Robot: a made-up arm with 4 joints.
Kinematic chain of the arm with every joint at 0, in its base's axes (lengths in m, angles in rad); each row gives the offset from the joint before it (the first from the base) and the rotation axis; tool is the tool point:
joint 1: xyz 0 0 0.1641 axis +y
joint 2: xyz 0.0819 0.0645 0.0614 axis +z
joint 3: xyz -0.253 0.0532 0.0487 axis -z
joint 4: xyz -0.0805 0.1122 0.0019 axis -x
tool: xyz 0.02 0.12 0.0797
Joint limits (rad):
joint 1: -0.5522..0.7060
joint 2: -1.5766..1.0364
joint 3: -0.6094..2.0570
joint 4: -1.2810..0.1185
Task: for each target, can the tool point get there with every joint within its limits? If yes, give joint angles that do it. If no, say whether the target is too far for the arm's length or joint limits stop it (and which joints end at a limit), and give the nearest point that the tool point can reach.
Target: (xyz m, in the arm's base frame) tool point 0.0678 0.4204 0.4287
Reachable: yes | joints -0.1045 -1.1256 -0.0186 -0.9784
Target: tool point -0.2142 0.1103 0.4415
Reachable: yes | joints 0.2867 0.7488 0.3369 -0.1198
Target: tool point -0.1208 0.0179 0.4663
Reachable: yes | joints 0.2858 0.8060 0.7187 -1.0363
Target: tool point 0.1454 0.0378 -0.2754
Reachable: no: joint limits stop it (at a limit: joint 1, joint 2, joint 4) | nearest point 0.3472 0.1352 0.1006 | short by 0.438 m
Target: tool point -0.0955 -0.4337 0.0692
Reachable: no: joint limits stop it (at a limit: joint 1, joint 2, joint 3, joint 4) | nearest point -0.3723 -0.2045 0.1425 | short by 0.367 m
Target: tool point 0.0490 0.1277 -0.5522
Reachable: no: too far | nearest point 0.3864 0.2029 0.0672 | short by 0.709 m
